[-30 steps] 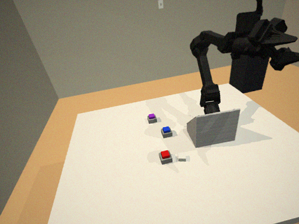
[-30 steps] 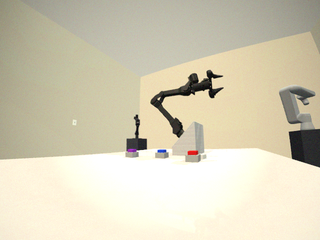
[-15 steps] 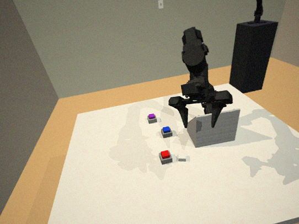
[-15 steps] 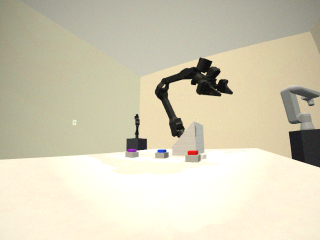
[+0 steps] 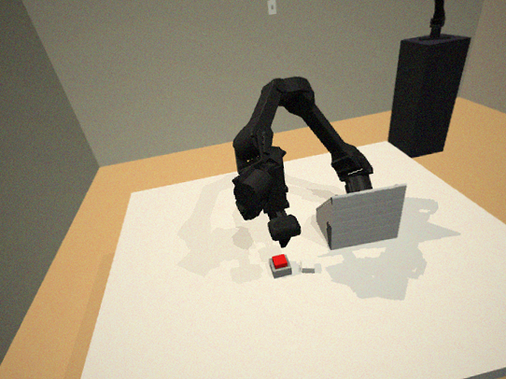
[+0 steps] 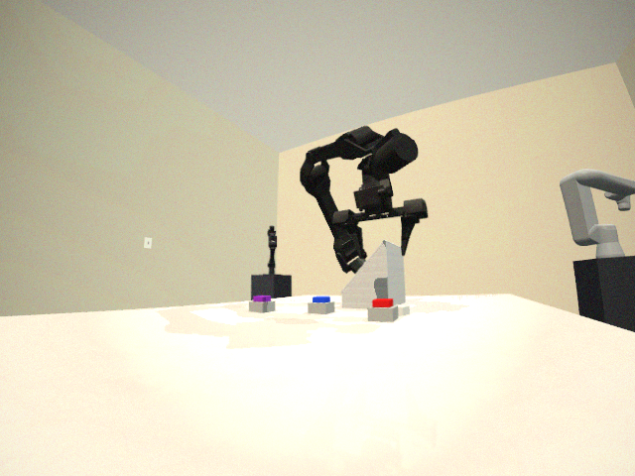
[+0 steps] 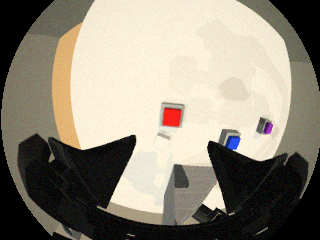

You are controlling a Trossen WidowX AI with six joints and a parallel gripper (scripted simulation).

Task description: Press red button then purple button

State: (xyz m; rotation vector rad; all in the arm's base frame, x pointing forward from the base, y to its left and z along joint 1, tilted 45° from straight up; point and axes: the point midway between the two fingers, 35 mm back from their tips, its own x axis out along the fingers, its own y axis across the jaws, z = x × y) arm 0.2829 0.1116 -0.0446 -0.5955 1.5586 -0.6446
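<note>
The red button lies 9 cm below my gripper tip. Round my gripper tip: purple button (31 cm to the right, 9 cm below); then blue button (5 cm behind, 16 cm to the right, 9 cm below); then grey block (7 cm behind, 2 cm to the left, 11 cm below).
</note>
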